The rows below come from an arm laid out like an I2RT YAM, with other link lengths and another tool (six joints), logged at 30 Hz.
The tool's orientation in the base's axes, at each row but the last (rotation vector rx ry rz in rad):
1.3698, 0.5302, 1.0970
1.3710, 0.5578, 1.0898
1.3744, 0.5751, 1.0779
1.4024, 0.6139, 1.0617
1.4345, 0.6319, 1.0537
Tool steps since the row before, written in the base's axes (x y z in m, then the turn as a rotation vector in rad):
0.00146, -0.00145, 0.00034, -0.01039, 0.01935, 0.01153
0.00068, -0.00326, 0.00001, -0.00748, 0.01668, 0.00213
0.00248, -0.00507, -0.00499, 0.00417, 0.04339, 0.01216
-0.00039, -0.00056, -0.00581, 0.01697, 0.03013, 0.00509
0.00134, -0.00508, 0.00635, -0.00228, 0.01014, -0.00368
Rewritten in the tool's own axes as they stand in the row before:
-0.00049, 0.00010, 0.00203, 0.01511, 0.01103, -0.01629
-0.00250, 0.00030, 0.00218, 0.01159, 0.00169, -0.01419
-0.00453, -0.00471, 0.00375, 0.04227, 0.00433, -0.01558
-0.00203, -0.00542, -0.00083, 0.03477, -0.00340, 0.00096
-0.00228, 0.00672, 0.00420, 0.00686, -0.00479, -0.00718

